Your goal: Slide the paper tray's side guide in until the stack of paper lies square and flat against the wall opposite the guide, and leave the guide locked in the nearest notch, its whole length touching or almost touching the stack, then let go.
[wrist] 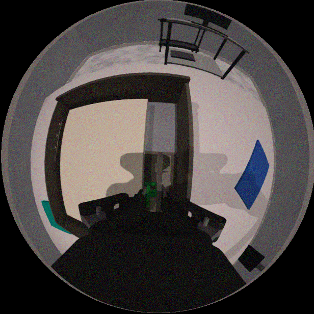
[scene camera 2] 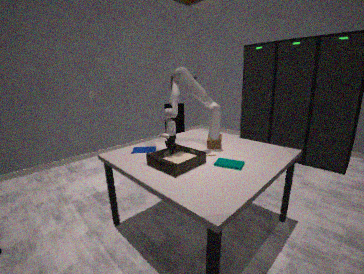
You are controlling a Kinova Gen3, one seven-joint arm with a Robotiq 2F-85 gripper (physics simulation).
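Where they show: gripper, between the fingertips: (scene camera 2: 171, 153); arm's base, origin of its link: (scene camera 2: 214, 137).
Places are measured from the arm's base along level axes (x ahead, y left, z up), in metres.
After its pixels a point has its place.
Observation:
The dark paper tray (scene camera 2: 175, 169) @(z -0.037, x 0.685, y 0.074 m) (wrist: 125, 89) stands on the table. The cream paper stack (scene camera 2: 182, 158) @(z -0.051, x 0.480, y -0.020 m) (wrist: 102, 135) lies flat in it; its left edge looks close along the left wall in the wrist view. The side guide (wrist: 149, 125) looks like a narrow grey strip along the stack's right edge, with a green part (wrist: 151, 190) at its near end. A strip of tray floor shows between guide and right wall. My gripper (scene camera 2: 171, 149) @(z -0.051, x 0.450, y -0.153 m) (wrist: 154, 192) points down at the tray's near end in the wrist view, its fingers a little apart around the green part. Contact and the notch are hidden.
A blue pad (scene camera 2: 144, 150) @(z -0.086, x 0.438, y -0.478 m) (wrist: 252, 175) lies beside the tray, to the right in the wrist view. A teal block (scene camera 2: 229, 164) @(z -0.076, x 0.341, y 0.298 m) (wrist: 54, 220) lies on the other side. A thin stick (scene camera 2: 211, 155) @(z -0.091, x 0.214, y 0.085 m) lies near the tray. The arm's base block (scene camera 2: 214, 143) @(z -0.040, x 0.048, y 0.028 m) stands behind.

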